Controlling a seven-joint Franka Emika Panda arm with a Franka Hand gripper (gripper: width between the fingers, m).
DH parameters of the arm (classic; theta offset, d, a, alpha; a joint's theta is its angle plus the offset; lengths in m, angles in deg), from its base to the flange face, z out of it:
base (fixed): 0 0 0 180
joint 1: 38.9 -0.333 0 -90
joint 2: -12.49 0 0 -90
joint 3: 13.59 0.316 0.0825 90
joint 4: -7.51 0 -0.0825 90
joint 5: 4.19 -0.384 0 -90
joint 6: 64.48 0 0.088 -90
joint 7: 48.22 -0.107 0 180
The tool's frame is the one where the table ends.
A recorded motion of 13 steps. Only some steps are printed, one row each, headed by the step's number.
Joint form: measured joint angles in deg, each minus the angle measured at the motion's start. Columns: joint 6, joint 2, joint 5, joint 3, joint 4, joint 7, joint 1.
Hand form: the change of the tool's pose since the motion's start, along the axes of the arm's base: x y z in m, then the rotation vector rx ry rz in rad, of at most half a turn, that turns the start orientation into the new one. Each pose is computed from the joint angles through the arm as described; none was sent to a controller.
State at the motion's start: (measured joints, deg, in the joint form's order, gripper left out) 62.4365 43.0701 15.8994 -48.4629 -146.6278 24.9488 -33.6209
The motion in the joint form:
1: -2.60 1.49 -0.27 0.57 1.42 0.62 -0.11
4: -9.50 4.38 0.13 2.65 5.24 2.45 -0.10
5: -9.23 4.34 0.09 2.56 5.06 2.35 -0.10
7: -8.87 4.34 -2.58 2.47 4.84 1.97 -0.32
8: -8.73 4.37 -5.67 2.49 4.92 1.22 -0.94
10: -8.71 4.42 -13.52 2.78 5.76 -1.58 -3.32
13: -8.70 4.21 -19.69 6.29 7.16 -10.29 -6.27
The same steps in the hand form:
1: 0.0007 -0.0011 0.0156 0.0004 -0.0048 0.0120
4: 0.0009 -0.0023 0.0540 -0.0174 0.0069 0.0582
5: 0.0007 -0.0021 0.0526 -0.0161 0.0054 0.0559
7: 0.0025 0.0014 0.0513 0.0221 -0.0143 0.0315
8: 0.0067 0.0069 0.0525 0.0644 -0.0369 0.0042
10: 0.0216 0.0240 0.0610 0.1709 -0.0904 -0.0650
13: 0.0475 0.0606 0.0790 0.2336 -0.1131 -0.1657

